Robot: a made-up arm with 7 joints. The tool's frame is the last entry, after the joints. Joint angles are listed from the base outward. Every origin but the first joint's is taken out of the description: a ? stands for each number. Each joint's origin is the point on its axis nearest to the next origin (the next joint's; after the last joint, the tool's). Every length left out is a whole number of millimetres.
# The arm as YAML. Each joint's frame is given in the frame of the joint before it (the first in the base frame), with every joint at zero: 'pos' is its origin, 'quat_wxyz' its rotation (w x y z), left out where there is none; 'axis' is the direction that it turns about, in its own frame. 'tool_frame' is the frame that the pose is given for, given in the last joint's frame.
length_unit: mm
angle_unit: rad
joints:
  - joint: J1
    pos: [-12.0, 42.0, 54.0]
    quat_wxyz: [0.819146, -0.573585, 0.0, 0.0]
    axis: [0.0, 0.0, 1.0]
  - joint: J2
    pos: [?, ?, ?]
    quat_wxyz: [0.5, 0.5, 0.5, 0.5]
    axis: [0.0, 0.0, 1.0]
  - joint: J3
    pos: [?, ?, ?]
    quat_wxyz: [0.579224, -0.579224, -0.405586, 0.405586]
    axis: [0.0, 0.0, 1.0]
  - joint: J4
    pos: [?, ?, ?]
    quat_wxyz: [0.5, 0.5, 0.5, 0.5]
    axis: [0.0, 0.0, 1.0]
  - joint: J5
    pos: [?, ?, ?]
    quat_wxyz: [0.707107, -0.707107, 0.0, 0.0]
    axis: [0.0, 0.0, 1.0]
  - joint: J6
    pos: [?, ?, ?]
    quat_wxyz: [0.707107, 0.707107, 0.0, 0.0]
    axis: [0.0, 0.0, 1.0]
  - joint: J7
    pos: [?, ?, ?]
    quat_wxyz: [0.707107, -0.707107, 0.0, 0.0]
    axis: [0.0, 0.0, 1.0]
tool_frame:
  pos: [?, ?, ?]
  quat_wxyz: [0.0, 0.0, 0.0, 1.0]
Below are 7 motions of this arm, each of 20 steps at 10 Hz.
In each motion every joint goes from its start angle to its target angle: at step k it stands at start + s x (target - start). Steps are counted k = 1, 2, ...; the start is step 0. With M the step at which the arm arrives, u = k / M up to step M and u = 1 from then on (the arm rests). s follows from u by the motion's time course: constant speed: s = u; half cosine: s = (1 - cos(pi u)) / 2; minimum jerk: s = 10 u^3 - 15 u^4 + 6 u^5.
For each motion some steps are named. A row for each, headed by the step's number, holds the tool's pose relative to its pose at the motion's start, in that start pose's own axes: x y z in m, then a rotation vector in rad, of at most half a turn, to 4 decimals.
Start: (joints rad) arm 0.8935 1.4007 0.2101 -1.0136 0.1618 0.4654 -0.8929
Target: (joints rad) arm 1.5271 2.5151 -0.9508 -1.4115 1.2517 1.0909 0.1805
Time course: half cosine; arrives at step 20
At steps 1, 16, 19, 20:
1: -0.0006 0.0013 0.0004 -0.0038 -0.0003 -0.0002
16: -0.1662 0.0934 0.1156 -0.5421 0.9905 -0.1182
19: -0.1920 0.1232 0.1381 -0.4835 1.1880 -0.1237
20: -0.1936 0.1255 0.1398 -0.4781 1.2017 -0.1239

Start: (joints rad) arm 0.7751 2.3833 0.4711 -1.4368 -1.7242 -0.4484 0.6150
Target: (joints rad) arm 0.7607 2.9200 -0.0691 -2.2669 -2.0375 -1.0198 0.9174
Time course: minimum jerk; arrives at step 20
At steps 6, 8, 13, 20:
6: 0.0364 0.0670 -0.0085 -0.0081 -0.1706 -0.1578
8: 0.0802 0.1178 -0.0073 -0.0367 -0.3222 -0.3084
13: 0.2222 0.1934 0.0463 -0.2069 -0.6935 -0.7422
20: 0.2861 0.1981 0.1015 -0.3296 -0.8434 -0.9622

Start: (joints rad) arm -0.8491 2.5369 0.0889 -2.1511 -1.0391 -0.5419 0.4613
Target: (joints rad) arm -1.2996 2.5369 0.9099 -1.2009 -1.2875 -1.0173 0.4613
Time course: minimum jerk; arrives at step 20
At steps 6, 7, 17, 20:
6: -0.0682 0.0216 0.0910 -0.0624 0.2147 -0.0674
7: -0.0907 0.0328 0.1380 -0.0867 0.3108 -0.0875
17: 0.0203 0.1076 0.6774 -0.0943 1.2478 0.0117
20: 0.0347 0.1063 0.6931 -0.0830 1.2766 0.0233

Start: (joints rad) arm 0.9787 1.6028 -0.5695 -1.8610 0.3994 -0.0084 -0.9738
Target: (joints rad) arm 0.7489 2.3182 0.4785 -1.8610 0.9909 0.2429 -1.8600
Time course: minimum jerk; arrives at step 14
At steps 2, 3, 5, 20:
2: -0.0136 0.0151 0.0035 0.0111 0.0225 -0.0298
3: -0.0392 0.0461 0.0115 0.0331 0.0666 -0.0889
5: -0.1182 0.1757 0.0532 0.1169 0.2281 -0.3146
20: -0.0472 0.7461 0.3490 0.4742 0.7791 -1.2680

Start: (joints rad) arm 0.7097 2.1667 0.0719 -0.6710 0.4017 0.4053 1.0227
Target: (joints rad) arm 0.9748 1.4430 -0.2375 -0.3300 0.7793 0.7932 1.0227
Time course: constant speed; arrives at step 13
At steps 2, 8, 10, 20:
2: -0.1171 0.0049 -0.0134 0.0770 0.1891 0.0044
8: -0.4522 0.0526 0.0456 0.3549 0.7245 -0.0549
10: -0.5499 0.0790 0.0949 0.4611 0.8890 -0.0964
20: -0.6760 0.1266 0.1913 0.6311 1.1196 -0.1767

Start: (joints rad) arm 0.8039 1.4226 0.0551 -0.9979 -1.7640 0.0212 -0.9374
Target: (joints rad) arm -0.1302 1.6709 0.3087 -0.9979 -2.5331 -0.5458 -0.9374
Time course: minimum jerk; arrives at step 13
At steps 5, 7, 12, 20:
5: -0.1479 -0.1133 -0.0215 -0.1132 0.1143 -0.1022
7: -0.2629 -0.2385 0.0158 -0.2763 0.1504 -0.1689
12: -0.3537 -0.4244 0.1599 -0.5700 0.0760 -0.1493
20: -0.3540 -0.4261 0.1617 -0.5728 0.0747 -0.1482

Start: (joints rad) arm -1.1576 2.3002 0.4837 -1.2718 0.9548 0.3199 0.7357
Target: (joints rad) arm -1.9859 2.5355 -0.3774 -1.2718 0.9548 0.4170 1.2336
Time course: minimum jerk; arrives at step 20
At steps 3, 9, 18, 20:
3: 0.0047 0.0032 0.0034 0.0083 -0.0010 0.0053
9: 0.0635 0.0671 0.0693 0.1592 -0.0254 0.0989
18: 0.0934 0.2137 0.2346 0.4845 -0.1051 0.3406
20: 0.0930 0.2161 0.2376 0.4898 -0.1066 0.3452

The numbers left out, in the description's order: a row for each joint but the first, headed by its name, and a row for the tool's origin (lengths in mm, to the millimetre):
J2: -16.0 -2.0 0.0
J3: 424.0 -139.0 0.0
J4: -31.0 -65.0 0.0
J5: 65.0 -403.0 0.0
J6: 23.0 -30.0 0.0
J7: 17.0 -12.0 0.0
tool: -16.0 7.0 0.0

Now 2 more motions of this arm.
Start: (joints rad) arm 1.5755 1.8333 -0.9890 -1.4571 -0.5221 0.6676 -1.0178
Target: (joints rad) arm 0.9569 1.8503 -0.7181 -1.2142 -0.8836 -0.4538 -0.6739
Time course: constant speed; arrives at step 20
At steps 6, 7, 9, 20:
6: -0.1222 -0.0109 -0.0392 0.2257 0.0910 0.1185
7: -0.1428 -0.0146 -0.0427 0.2610 0.1030 0.1324
9: -0.1835 -0.0237 -0.0472 0.3293 0.1240 0.1561
20: -0.3831 -0.1089 -0.0169 0.6354 0.1613 0.2152

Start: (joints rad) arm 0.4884 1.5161 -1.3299 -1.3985 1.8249 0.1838 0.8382
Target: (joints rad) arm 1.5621 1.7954 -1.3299 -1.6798 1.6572 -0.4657 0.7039
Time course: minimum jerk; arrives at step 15
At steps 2, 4, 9, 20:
2: -0.0047 0.0118 0.0027 0.0090 -0.0006 -0.0014
4: -0.0305 0.0728 0.0213 0.0570 -0.0023 -0.0103
9: -0.1715 0.3203 0.2215 0.3006 0.0422 -0.0887
20: -0.2360 0.3821 0.3802 0.4185 0.1073 -0.1380

